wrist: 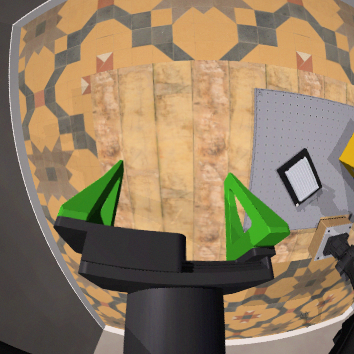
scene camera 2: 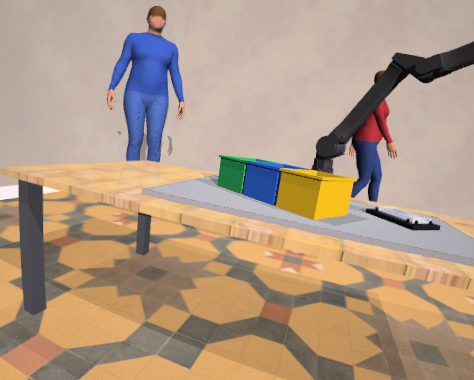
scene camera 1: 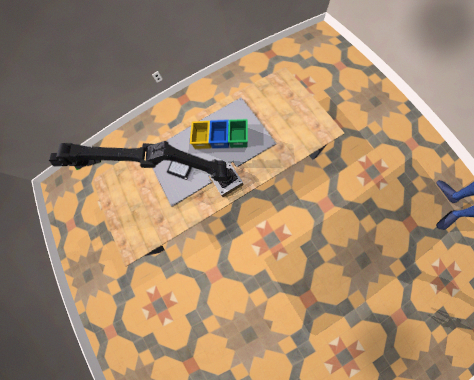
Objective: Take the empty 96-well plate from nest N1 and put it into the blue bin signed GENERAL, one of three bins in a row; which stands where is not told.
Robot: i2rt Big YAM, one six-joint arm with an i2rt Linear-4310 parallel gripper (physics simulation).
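Seen in the pictures: gripper, fingertip midpoint: (wrist: pixel 176 170) (scene camera 1: pixel 92 160); arm's base, origin of the base link: (wrist: pixel 334 242) (scene camera 1: pixel 226 178).
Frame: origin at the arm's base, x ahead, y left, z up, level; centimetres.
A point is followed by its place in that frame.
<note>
My gripper (wrist: pixel 176 170) @[x 43.7, y 58.6, z 31.4 cm] is open, with its green fingers wide apart and nothing between them. It is high up, off to the left of the mat in the wrist view. The pale 96-well plate (scene camera 1: pixel 178 169) @[x 26.3, y 24.3, z -3.3 cm] (scene camera 2: pixel 406 215) @[x 31.6, y 22.9, z -2.8 cm] (wrist: pixel 302 179) @[x 27.6, y 23.6, z -3.1 cm] lies in a black-edged nest (scene camera 2: pixel 425 227) @[x 34.5, y 27.3, z -4.6 cm] (wrist: pixel 302 153) @[x 35.8, y 24.3, z -4.1 cm] on the grey mat, right of the fingers in the wrist view and apart from them. The blue bin (scene camera 1: pixel 219 132) @[x 34.0, y -14.6, z -4.8 cm] (scene camera 2: pixel 261 184) @[x 36.7, y -17.0, z -0.8 cm] stands between the yellow bin (scene camera 1: pixel 200 133) @[x 41.8, y -2.8, z -4.7 cm] (scene camera 2: pixel 300 195) @[x 44.2, y -6.1, z -0.7 cm] (wrist: pixel 349 153) @[x 36.7, y 4.9, z -1.6 cm] and the green bin (scene camera 1: pixel 238 131) @[x 26.4, y -26.2, z -4.7 cm] (scene camera 2: pixel 231 174) @[x 29.2, y -28.0, z -0.5 cm]. Their signs are not readable.
The perforated grey mat (scene camera 1: pixel 180 192) @[x 11.9, y 31.6, z -5.3 cm] (scene camera 2: pixel 175 190) @[x 44.7, y -38.4, z -5.3 cm] (wrist: pixel 270 120) @[x 45.3, y 35.6, z -5.3 cm] lies on the wooden table (scene camera 1: pixel 300 115) @[x 11.8, y -72.0, z -6.6 cm] (scene camera 2: pixel 125 175) @[x 32.0, y -64.6, z -6.6 cm] (wrist: pixel 172 120) @[x 45.9, y 64.1, z -6.6 cm]. The arm's base block (wrist: pixel 320 233) @[x 4.5, y 8.6, z -2.6 cm] stands at the table edge. Two people, in blue (scene camera 2: pixel 152 65) and red (scene camera 2: pixel 367 127), stand beyond the table.
</note>
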